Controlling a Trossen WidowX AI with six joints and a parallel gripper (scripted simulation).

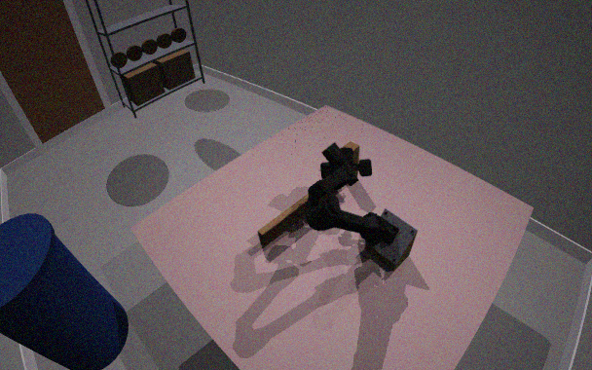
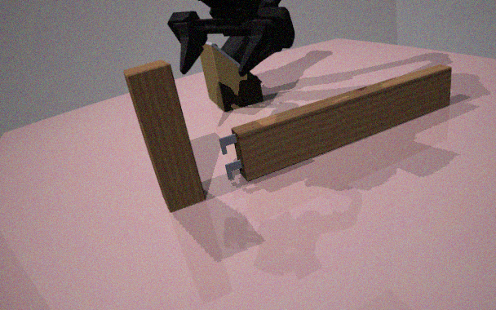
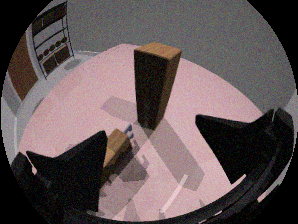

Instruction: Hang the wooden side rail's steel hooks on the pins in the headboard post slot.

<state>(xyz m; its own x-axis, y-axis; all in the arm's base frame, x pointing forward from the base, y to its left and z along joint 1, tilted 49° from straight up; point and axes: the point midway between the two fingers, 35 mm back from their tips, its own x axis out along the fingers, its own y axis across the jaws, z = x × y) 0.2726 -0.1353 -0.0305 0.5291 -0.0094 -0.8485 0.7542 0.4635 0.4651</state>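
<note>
Now: the headboard post 8 cm to the right of my gripper tip, 6 cm below it and 4 cm ahead of it.
</note>
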